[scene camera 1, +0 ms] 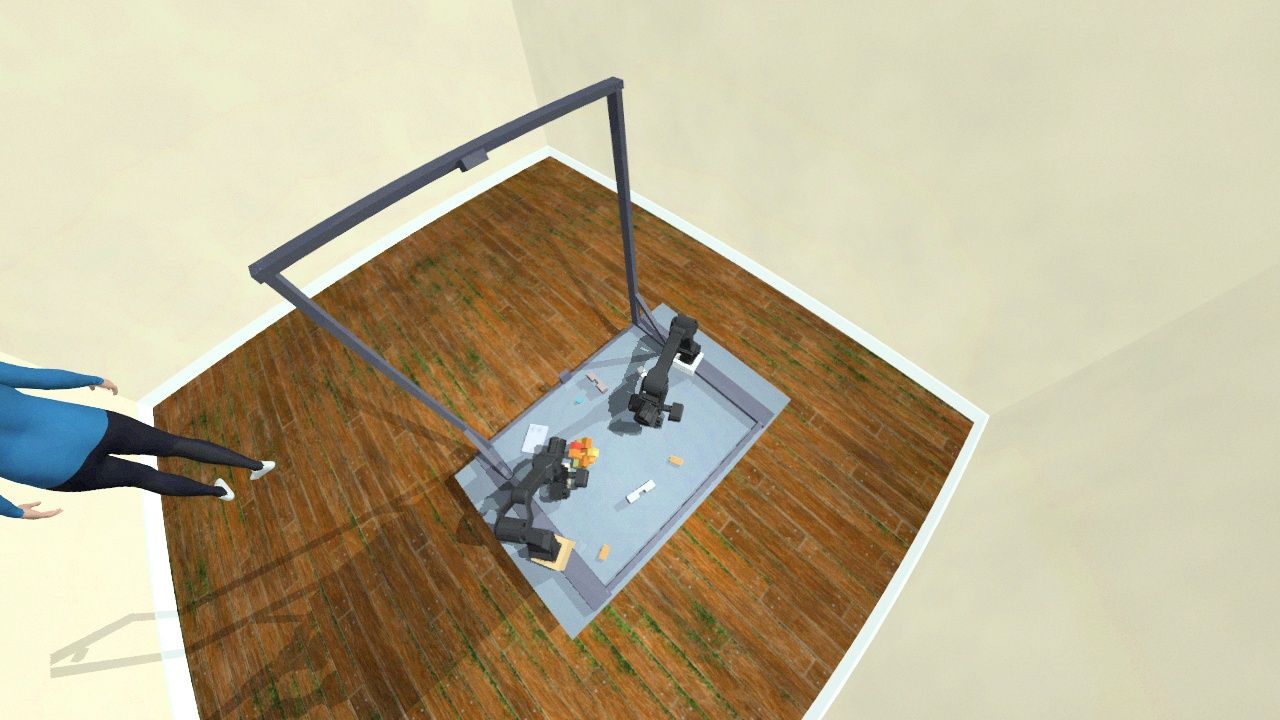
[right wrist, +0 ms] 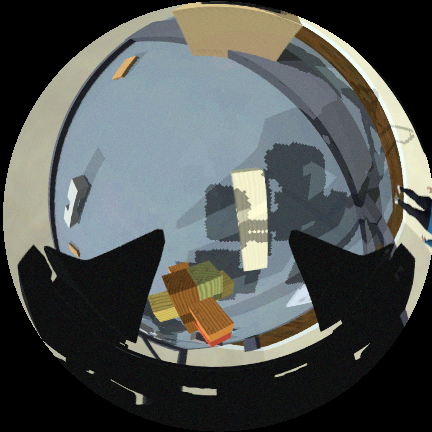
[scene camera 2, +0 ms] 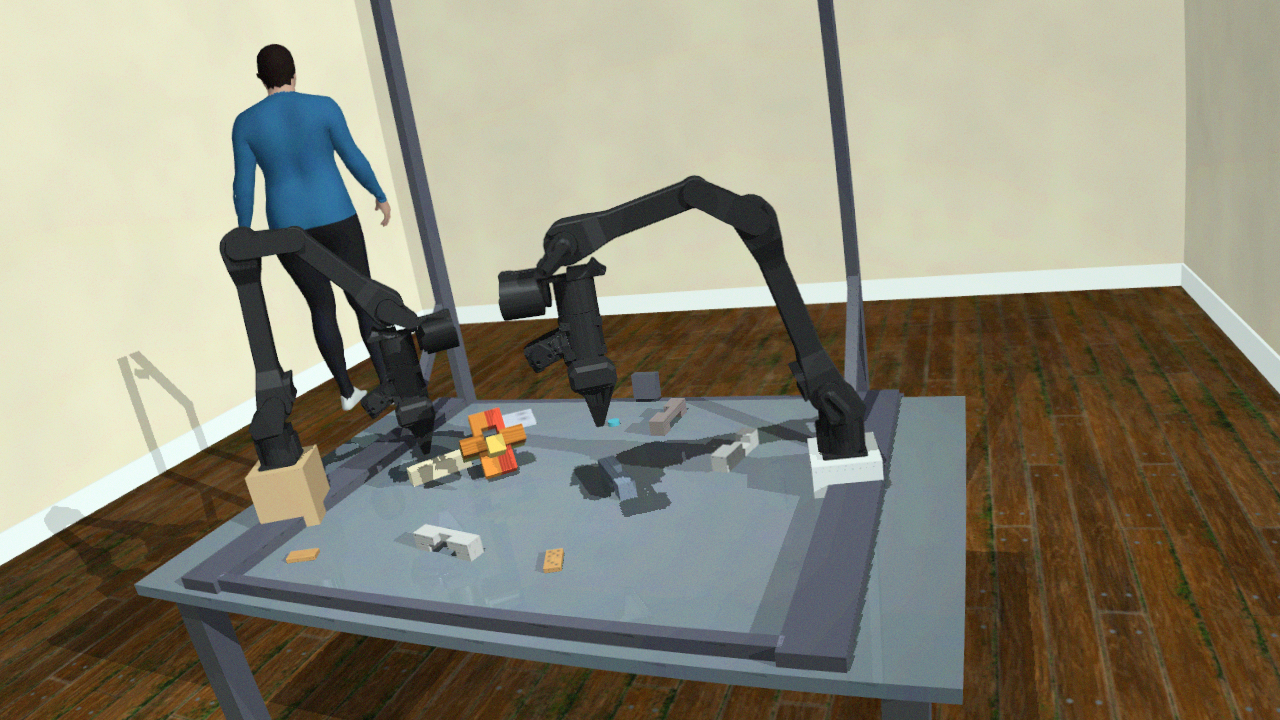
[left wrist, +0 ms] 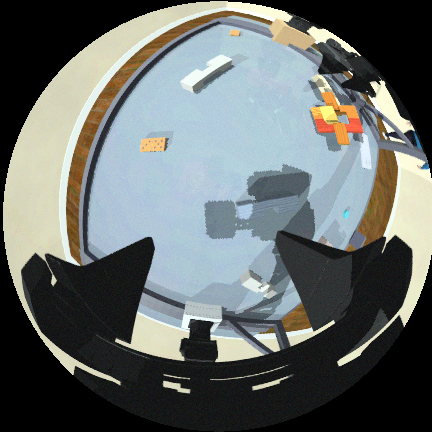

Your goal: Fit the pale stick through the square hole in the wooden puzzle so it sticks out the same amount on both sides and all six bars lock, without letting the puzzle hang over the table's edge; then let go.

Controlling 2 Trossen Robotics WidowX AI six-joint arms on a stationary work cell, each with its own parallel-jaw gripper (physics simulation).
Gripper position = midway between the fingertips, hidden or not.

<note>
The left gripper [scene camera 2: 596,415] is open and holds nothing. The right gripper [scene camera 2: 424,446] is open and holds nothing. Also in view: a pale stick [scene camera 2: 432,469]. Also in view: a raised rim [scene camera 2: 818,634] and a frame post [scene camera 2: 385,26].
The pale stick also shows in the right wrist view [right wrist: 248,184]. The left gripper also shows in the left wrist view [left wrist: 214,240]. The right gripper also shows in scene camera 1 [scene camera 1: 568,480] and in the right wrist view [right wrist: 229,236].
</note>
